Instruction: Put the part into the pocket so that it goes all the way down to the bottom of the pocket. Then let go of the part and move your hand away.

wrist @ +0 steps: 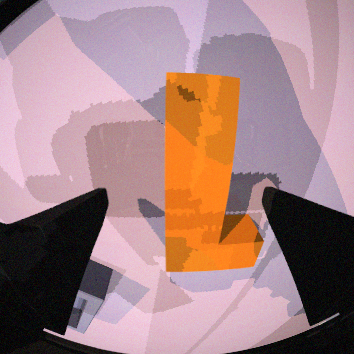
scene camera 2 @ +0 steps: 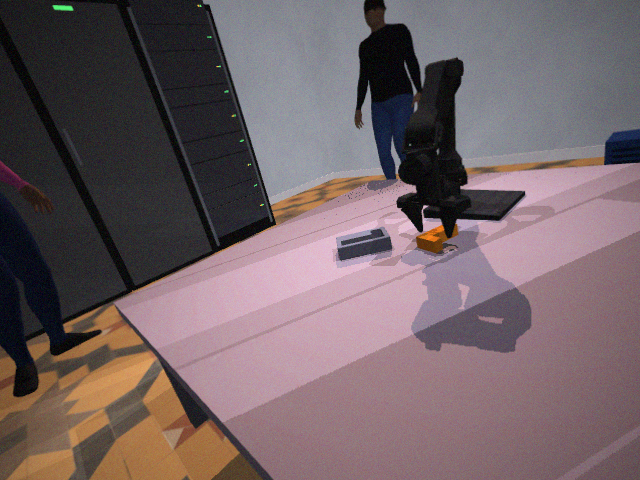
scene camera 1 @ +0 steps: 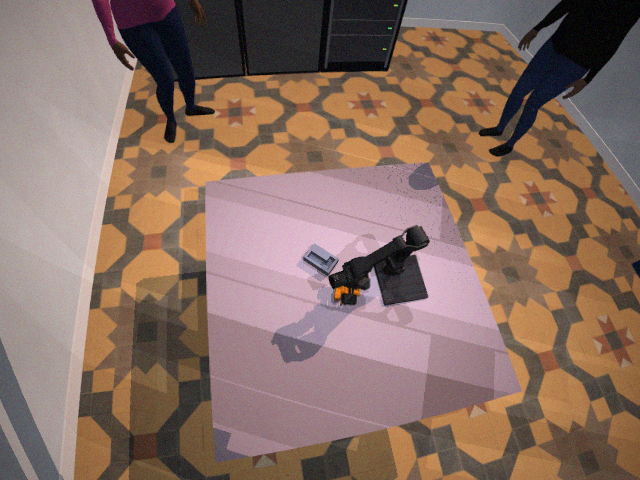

Observation:
My gripper (scene camera 2: 434,234) is open and holds nothing. Also in view: an orange part (wrist: 201,109). I also see a grey pocket block (scene camera 2: 375,240).
My gripper is seen too in the wrist view (wrist: 186,195). The grey pocket block also shows in the wrist view (wrist: 93,286).

